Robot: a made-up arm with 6 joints. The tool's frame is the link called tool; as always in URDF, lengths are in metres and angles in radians. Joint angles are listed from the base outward.
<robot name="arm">
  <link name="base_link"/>
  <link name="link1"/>
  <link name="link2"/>
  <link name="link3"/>
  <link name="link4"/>
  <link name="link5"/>
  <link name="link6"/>
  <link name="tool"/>
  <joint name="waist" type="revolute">
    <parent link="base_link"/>
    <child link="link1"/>
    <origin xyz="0 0 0.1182"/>
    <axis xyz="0 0 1"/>
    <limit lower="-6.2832" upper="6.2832"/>
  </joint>
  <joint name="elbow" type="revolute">
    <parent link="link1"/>
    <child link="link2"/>
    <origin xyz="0 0.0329 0" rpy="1.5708 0 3.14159"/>
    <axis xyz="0 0 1"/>
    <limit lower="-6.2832" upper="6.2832"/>
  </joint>
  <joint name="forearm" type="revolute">
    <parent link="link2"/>
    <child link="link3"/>
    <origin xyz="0 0.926 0" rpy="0 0 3.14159"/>
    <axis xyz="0 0 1"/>
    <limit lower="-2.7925" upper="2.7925"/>
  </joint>
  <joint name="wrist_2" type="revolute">
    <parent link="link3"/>
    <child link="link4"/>
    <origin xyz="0 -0.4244 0" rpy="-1.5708 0 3.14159"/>
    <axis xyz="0 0 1"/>
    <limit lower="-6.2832" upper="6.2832"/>
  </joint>
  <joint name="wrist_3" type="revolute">
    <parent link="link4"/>
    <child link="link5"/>
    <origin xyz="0 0 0" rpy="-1.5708 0 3.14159"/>
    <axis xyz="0 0 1"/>
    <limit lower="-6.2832" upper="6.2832"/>
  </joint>
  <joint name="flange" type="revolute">
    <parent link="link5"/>
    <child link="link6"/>
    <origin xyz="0 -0.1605 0" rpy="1.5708 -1.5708 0"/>
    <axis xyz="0 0 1"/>
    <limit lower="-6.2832" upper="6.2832"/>
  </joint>
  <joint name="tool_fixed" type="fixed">
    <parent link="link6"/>
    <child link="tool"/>
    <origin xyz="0 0 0" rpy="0 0 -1.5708"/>
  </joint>
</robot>
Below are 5 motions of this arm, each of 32 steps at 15 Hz.
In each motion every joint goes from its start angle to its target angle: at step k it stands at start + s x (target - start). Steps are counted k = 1, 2, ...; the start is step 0. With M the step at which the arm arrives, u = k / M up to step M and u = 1 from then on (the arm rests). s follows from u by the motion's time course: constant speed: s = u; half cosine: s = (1 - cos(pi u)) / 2; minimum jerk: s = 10 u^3 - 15 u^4 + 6 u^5.
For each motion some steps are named. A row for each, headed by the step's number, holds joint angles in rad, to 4 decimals.
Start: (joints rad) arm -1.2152 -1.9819 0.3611 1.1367 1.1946 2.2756
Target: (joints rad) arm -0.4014 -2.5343 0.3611 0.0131 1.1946 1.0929
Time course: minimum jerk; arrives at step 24
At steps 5, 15, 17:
5: -1.1627 -2.0175 0.3611 1.0642 1.1946 2.1993
15: -0.6254 -2.3823 0.3611 0.3223 1.1946 1.4184
17: -0.5253 -2.4502 0.3611 0.1841 1.1946 1.2729

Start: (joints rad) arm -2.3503 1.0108 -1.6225 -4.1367 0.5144 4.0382
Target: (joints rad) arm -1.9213 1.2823 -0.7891 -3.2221 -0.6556 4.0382
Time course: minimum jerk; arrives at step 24
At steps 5, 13, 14, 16, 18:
5: -2.3226 1.0283 -1.5687 -4.0777 0.4389 4.0382
13: -2.1024 1.1677 -1.1410 -3.6083 -0.1616 4.0382
14: -2.0700 1.1882 -1.0780 -3.5391 -0.2501 4.0382
16: -2.0113 1.2253 -0.9640 -3.4141 -0.4100 4.0382
18: -1.9657 1.2542 -0.8754 -3.3168 -0.5345 4.0382

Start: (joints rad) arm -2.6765 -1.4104 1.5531 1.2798 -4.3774 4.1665
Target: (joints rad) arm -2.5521 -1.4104 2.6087 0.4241 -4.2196 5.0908
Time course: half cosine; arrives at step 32
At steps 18, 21, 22, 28, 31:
18: -2.6022 -1.4104 2.1839 0.7685 -4.2831 4.7188
21: -2.5850 -1.4104 2.3297 0.6503 -4.2613 4.8465
22: -2.5797 -1.4104 2.3741 0.6142 -4.2547 4.8854
28: -2.5568 -1.4104 2.5685 0.4567 -4.2256 5.0556
31: -2.5524 -1.4104 2.6062 0.4262 -4.2200 5.0886

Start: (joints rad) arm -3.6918 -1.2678 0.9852 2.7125 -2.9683 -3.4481
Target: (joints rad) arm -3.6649 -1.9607 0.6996 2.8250 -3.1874 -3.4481
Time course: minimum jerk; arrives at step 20
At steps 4, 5, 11, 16, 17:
4: -3.6902 -1.3079 0.9687 2.7190 -2.9810 -3.4481
5: -3.6890 -1.3395 0.9556 2.7241 -2.9910 -3.4481
11: -3.6758 -1.6788 0.8158 2.7792 -3.0983 -3.4481
16: -3.6665 -1.9206 0.7161 2.8185 -3.1747 -3.4481
17: -3.6656 -1.9423 0.7072 2.8220 -3.1816 -3.4481

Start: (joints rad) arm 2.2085 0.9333 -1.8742 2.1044 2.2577 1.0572
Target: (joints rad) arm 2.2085 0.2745 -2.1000 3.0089 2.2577 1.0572
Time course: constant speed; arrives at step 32
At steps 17, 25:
17: 2.2085 0.5833 -1.9942 2.5849 2.2577 1.0572
25: 2.2085 0.4186 -2.0506 2.8110 2.2577 1.0572

